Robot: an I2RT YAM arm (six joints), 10 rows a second.
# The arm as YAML. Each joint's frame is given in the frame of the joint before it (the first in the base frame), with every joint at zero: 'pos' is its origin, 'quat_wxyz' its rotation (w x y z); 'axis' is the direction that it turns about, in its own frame. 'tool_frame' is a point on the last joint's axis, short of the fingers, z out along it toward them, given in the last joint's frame.
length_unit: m
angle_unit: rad
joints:
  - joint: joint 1
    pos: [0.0, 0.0, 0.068]
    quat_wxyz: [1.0, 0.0, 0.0, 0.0]
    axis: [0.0, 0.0, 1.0]
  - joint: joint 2
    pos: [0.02, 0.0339, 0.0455]
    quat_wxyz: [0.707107, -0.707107, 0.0, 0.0]
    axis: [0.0, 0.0, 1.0]
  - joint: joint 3
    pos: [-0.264, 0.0, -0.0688]
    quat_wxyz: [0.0, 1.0, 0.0, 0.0]
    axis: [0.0, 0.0, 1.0]
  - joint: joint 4
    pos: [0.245, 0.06, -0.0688]
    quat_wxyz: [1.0, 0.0, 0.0, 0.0]
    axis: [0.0, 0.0, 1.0]
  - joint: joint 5
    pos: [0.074, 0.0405, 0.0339]
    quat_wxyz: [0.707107, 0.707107, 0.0, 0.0]
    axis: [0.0, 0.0, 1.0]
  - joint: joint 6
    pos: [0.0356, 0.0, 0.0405]
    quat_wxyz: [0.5, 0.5, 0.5, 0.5]
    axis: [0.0, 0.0, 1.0]
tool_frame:
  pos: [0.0, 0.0, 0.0]
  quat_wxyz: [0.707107, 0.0, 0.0, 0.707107]
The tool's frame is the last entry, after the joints.
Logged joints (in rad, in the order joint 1, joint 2, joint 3, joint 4, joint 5, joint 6), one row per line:
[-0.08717 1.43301 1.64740 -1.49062 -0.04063 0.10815]
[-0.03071 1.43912 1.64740 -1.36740 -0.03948 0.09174]
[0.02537 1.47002 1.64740 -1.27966 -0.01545 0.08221]
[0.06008 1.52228 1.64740 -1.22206 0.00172 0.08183]
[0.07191 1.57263 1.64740 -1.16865 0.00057 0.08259]
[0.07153 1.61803 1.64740 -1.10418 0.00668 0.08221]
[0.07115 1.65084 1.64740 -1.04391 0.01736 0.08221]
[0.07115 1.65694 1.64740 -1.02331 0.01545 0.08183]
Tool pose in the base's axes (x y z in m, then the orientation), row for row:
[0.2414 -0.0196 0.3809 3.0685 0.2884 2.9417]
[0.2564 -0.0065 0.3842 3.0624 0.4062 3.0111]
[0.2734 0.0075 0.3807 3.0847 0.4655 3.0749]
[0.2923 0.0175 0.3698 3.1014 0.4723 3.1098]
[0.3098 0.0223 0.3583 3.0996 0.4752 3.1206]
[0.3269 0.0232 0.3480 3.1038 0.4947 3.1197]
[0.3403 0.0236 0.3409 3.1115 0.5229 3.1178]
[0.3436 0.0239 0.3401 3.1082 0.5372 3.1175]
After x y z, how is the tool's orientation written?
As angles about the fixed x, y, z axes (roll, pitch, yaw), in radians.
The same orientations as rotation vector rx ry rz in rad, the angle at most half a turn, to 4 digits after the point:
[0.2690 2.8341 0.0623]
[0.1558 2.7261 0.0713]
[0.0711 2.6731 0.0549]
[0.0295 2.6683 0.0434]
[0.0144 2.6656 0.0492]
[0.0163 2.6462 0.0427]
[0.0206 2.6182 0.0311]
[0.0194 2.6038 0.0348]

